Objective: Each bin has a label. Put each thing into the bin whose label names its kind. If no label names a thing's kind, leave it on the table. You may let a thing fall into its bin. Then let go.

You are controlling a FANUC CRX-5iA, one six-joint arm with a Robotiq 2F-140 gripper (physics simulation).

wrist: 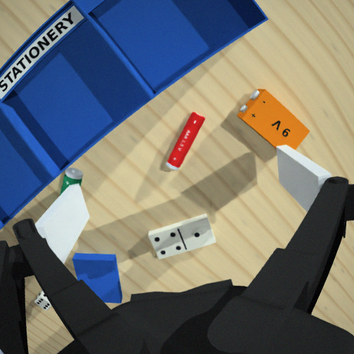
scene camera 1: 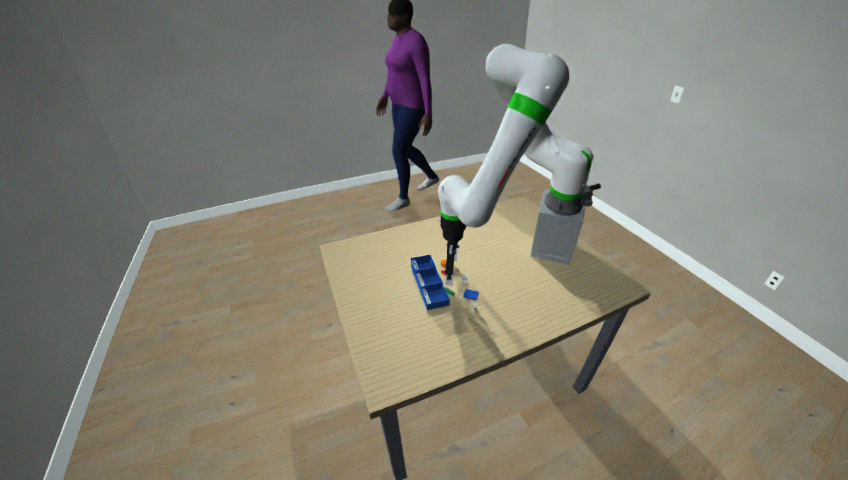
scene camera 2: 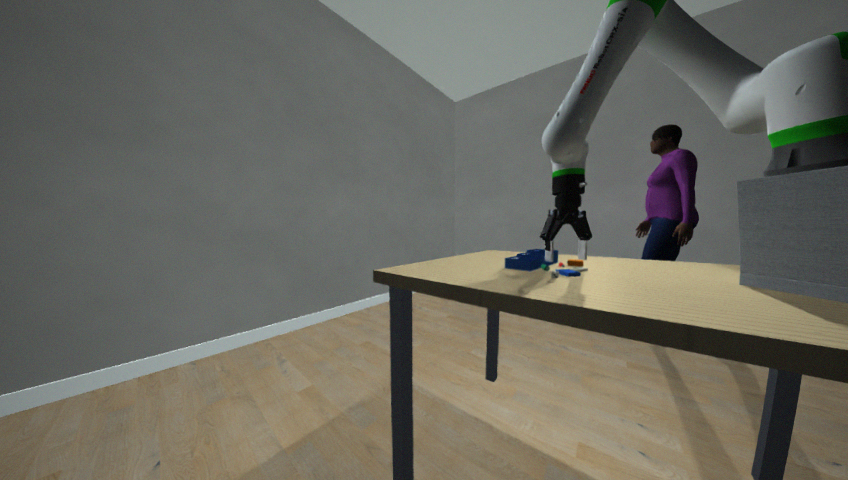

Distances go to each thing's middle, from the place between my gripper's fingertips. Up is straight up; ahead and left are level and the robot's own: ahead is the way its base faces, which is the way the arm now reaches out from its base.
Now: the red AAA battery (wrist: 180, 149) 20 mm ahead of my hand, 20 mm to the right of it and 20 mm below it. Round my hand: blue three-bin tray (scene camera 1: 429, 282) 100 mm ahead, 10 mm to the left; orange 9V battery (wrist: 263, 112) 10 mm behind, 80 mm to the right, 20 mm below; white domino (wrist: 194, 232) 40 mm behind, 30 mm to the left, 20 mm below.
